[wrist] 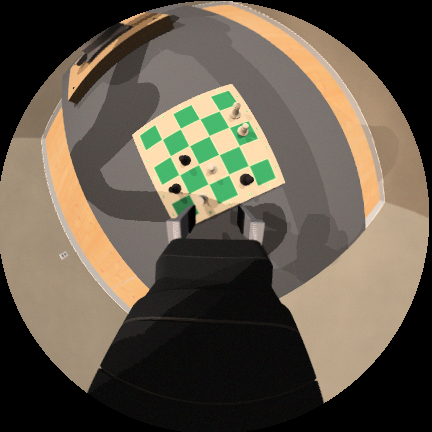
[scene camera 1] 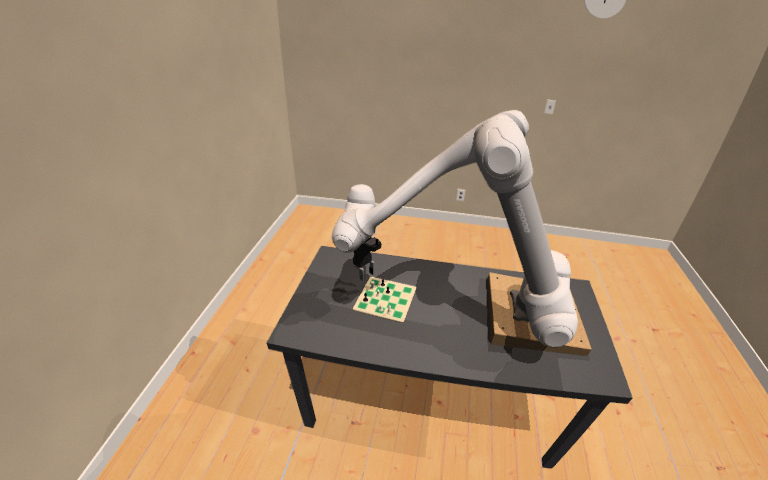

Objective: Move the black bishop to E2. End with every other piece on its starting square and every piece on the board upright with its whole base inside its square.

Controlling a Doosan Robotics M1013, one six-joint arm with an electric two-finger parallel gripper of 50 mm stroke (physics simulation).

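Places are measured from the arm's base along level axes (x left, y back, z up), in centimetres.
Pixels of known places: gripper, fingertip midpoint: (wrist: 216, 213) (scene camera 1: 366, 276).
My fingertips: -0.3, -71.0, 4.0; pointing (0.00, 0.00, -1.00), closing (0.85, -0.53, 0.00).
Note:
Ahead of a thing's pixels: the offset from my fingertips to its top centre, as dx, dy, dz. Level surfaces: height alone.
The green and cream board @(+2.9, +9.0, -7.7) (scene camera 1: 399, 287) (wrist: 205, 104) lies on the table. Three black pieces stand on cream squares: one @(+6.3, +1.0, -3.3) (scene camera 1: 365, 297) (wrist: 246, 179) in the row nearest the gripper, one @(-4.8, +6.0, -4.5) (scene camera 1: 382, 282) (wrist: 175, 189) near the left edge in the wrist view, one @(-0.7, +9.2, -4.5) (scene camera 1: 387, 290) (wrist: 185, 160) further in. They are too small to tell which is the bishop; the square labels are unreadable. All appear upright. My gripper (scene camera 1: 367, 270) (wrist: 216, 213) is open and empty, above the board's edge beside the near-row white piece @(-1.9, +2.1, -4.4) (wrist: 202, 200).
Other white pieces stand on the board: one @(+2.3, +5.5, -4.5) (wrist: 212, 169) near the middle and two @(+11.2, +12.2, -3.3) (wrist: 235, 111) @(+10.5, +8.6, -4.5) (wrist: 243, 130) near the right edge in the wrist view. The robot's wooden base (scene camera 1: 501, 322) stands on the dark table @(dz -8.3) (scene camera 1: 334, 333). Arm shadows cross the table and board.

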